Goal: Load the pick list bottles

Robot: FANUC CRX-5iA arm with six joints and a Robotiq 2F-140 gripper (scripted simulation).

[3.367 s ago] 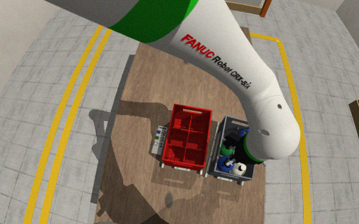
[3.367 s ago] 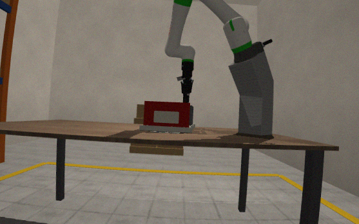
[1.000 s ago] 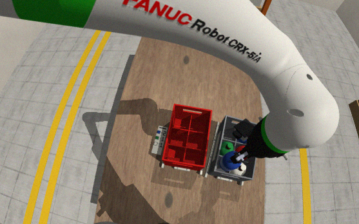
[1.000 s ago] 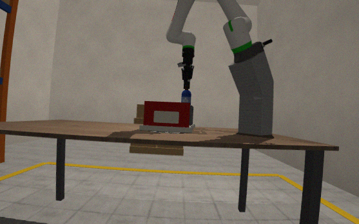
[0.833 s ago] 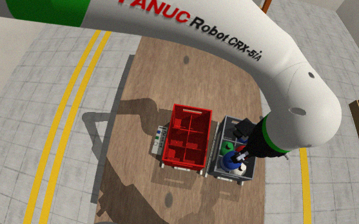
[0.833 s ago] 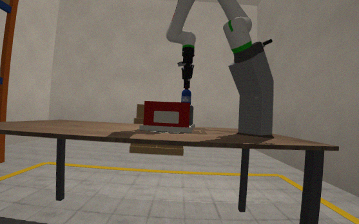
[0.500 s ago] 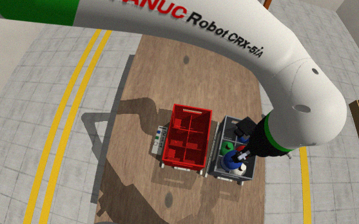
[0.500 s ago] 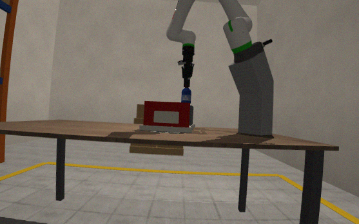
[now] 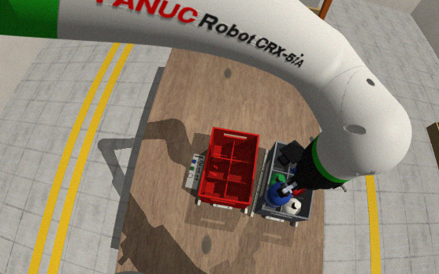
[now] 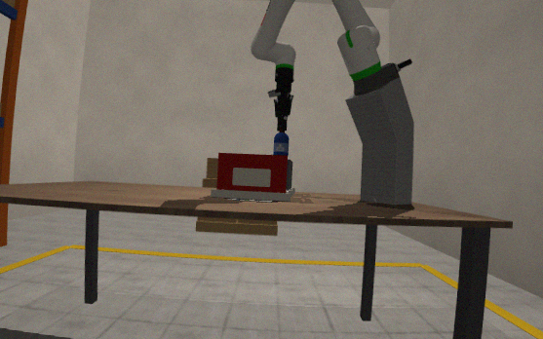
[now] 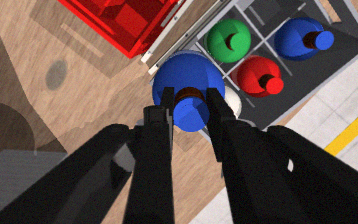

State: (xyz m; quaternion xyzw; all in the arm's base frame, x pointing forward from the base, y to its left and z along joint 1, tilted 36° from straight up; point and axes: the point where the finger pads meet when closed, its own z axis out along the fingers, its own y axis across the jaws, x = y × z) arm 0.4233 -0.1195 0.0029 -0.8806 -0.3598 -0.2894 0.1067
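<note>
My hand is 270 mm above the red crate, 180 mm to the right of it and 70 mm short of it. The rest, counted from my hand: grey crate: 270 mm below, 90 mm ahead, 60 mm to the right; white-label bottle: 260 mm below, 110 mm to the right, 10 mm ahead; green-label bottle: 260 mm below, 90 mm ahead, 10 mm to the right.
</note>
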